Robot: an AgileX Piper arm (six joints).
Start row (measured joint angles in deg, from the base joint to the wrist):
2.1, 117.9, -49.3, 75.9, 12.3, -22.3
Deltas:
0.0, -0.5, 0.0, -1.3, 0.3, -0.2
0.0, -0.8, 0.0, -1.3, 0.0, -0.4
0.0, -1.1, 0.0, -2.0, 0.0, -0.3
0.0, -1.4, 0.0, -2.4, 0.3, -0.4
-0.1, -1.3, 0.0, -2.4, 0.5, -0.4
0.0, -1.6, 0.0, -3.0, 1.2, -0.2
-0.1, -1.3, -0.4, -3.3, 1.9, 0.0
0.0, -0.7, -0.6, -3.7, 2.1, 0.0
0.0, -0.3, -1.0, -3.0, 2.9, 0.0
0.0, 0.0, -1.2, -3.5, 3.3, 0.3
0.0, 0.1, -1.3, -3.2, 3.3, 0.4
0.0, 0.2, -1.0, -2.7, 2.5, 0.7
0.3, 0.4, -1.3, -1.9, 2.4, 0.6
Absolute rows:
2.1, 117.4, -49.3, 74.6, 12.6, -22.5
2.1, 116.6, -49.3, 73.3, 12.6, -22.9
2.1, 115.5, -49.3, 71.3, 12.6, -23.2
2.1, 114.1, -49.3, 68.9, 12.9, -23.6
2.0, 112.8, -49.3, 66.5, 13.4, -24.0
2.0, 111.2, -49.3, 63.5, 14.6, -24.2
1.9, 109.9, -49.7, 60.2, 16.5, -24.2
1.9, 109.2, -50.3, 56.5, 18.6, -24.2
1.9, 108.9, -51.3, 53.5, 21.5, -24.2
1.9, 108.9, -52.5, 50.0, 24.8, -23.9
1.9, 109.0, -53.8, 46.8, 28.1, -23.5
1.9, 109.2, -54.8, 44.1, 30.6, -22.8
2.2, 109.6, -56.1, 42.2, 33.0, -22.2

